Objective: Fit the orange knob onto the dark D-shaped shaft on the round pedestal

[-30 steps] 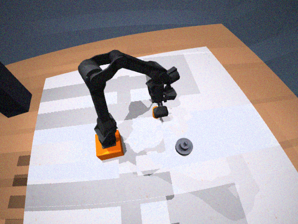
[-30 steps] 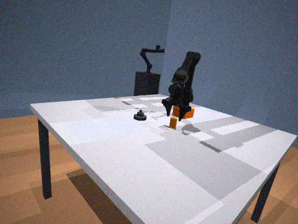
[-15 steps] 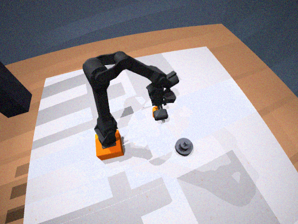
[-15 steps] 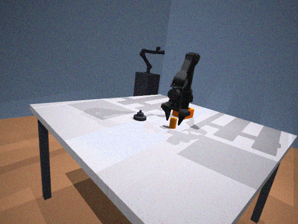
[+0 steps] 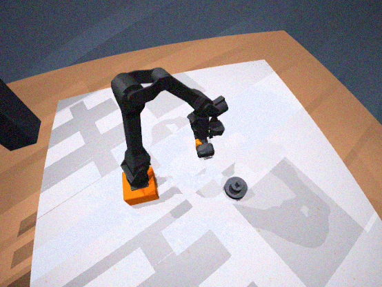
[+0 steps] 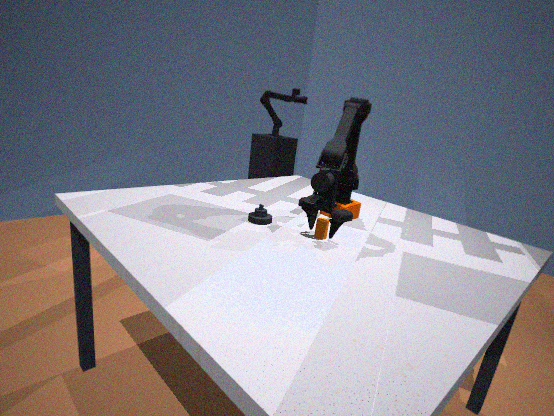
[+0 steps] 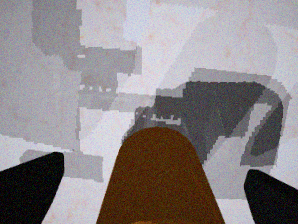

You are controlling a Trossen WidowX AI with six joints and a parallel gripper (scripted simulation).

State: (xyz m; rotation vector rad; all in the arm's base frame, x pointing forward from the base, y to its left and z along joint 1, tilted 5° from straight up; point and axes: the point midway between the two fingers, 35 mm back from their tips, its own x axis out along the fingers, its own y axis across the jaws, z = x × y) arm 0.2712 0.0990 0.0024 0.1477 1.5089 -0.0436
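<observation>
The dark round pedestal lies 6 cm ahead of my gripper tip, 22 cm to the right of it and 2 cm above it. Also, from my gripper tip: orange knob (2 cm above).
</observation>
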